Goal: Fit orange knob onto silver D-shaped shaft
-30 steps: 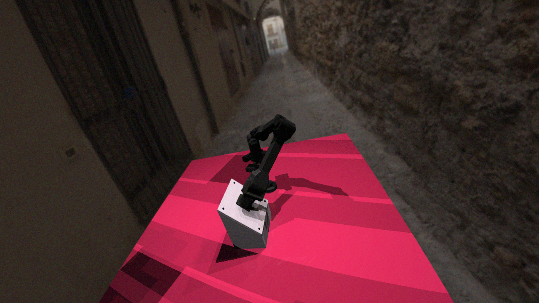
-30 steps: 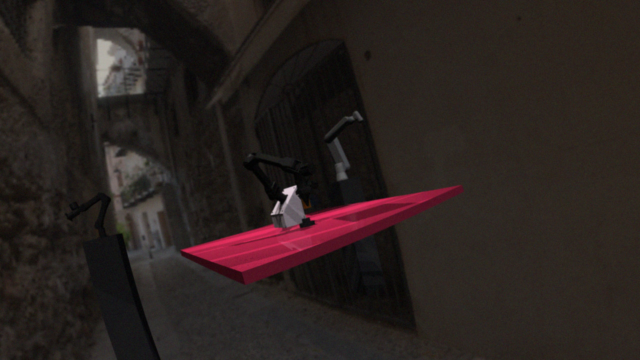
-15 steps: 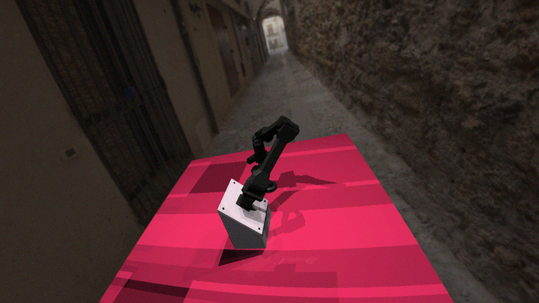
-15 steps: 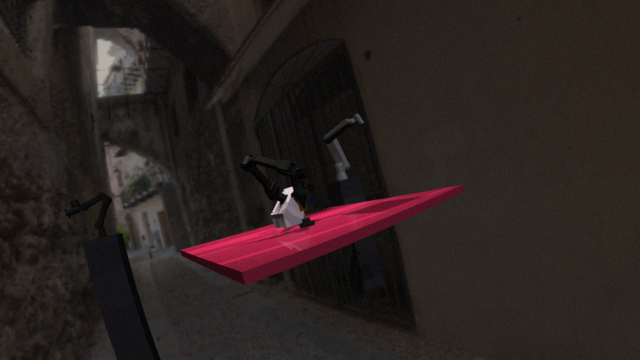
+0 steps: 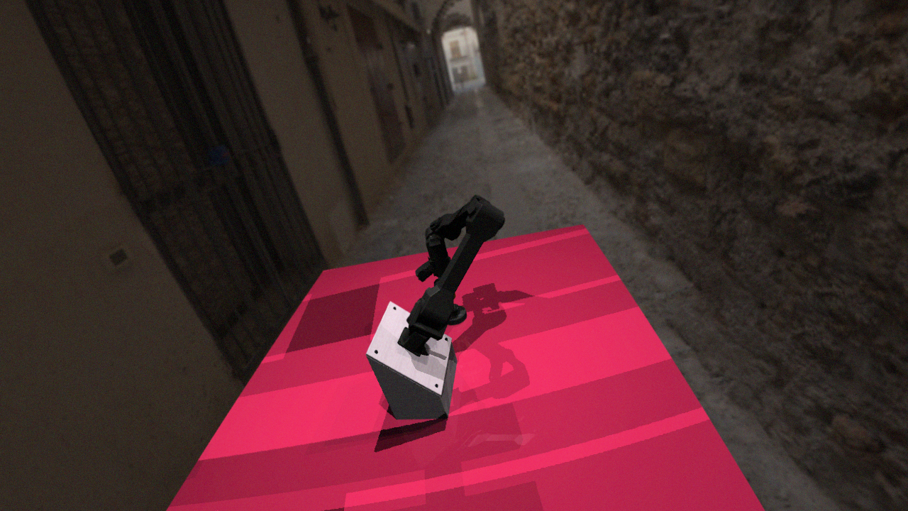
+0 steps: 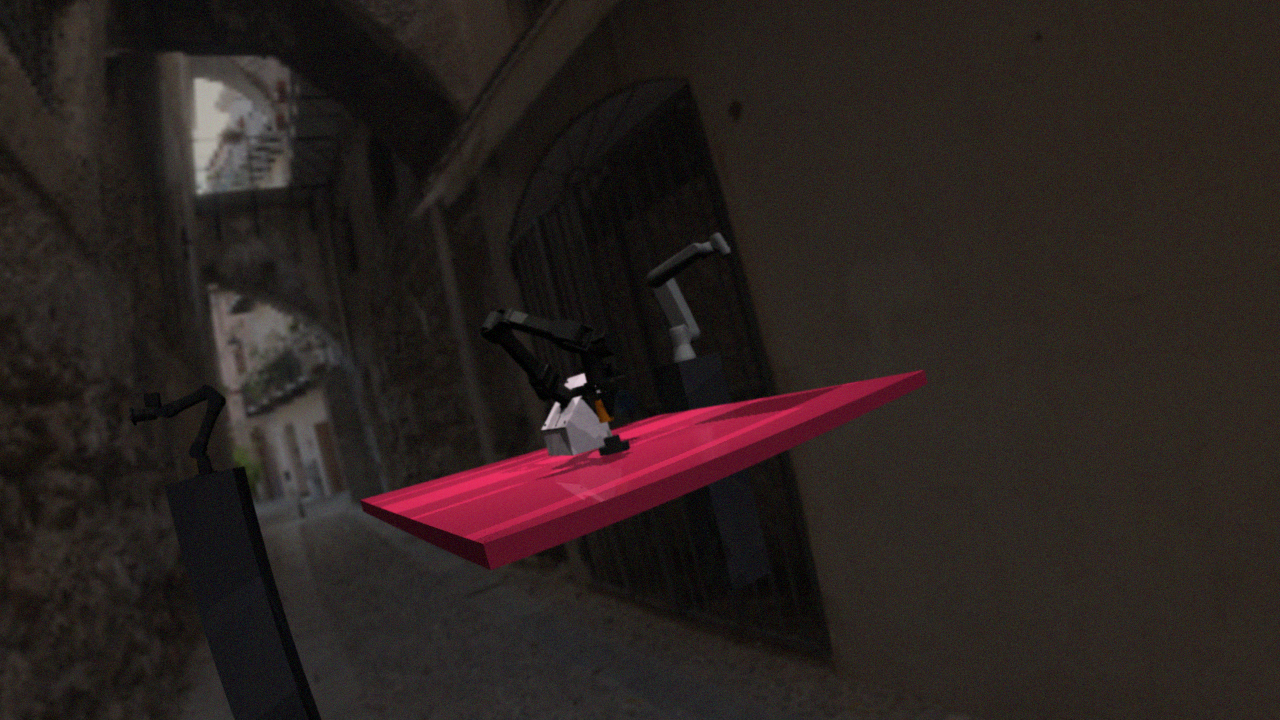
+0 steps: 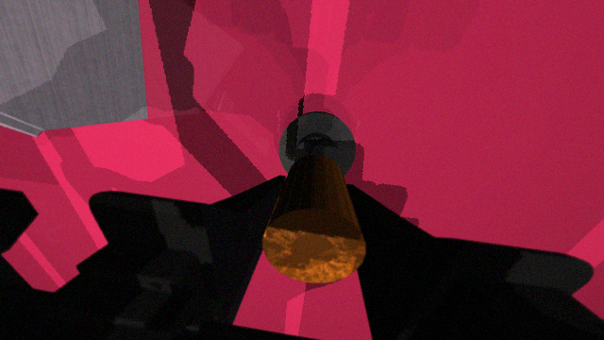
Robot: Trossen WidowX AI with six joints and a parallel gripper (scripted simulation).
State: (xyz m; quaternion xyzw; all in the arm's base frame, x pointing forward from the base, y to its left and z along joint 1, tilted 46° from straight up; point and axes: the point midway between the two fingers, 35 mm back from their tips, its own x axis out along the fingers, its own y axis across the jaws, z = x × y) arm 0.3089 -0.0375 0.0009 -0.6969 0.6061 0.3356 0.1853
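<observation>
My gripper tip is 3 cm below the orange knob. From my gripper tip the other things lie so: dark round pedestal (6 cm below).
</observation>
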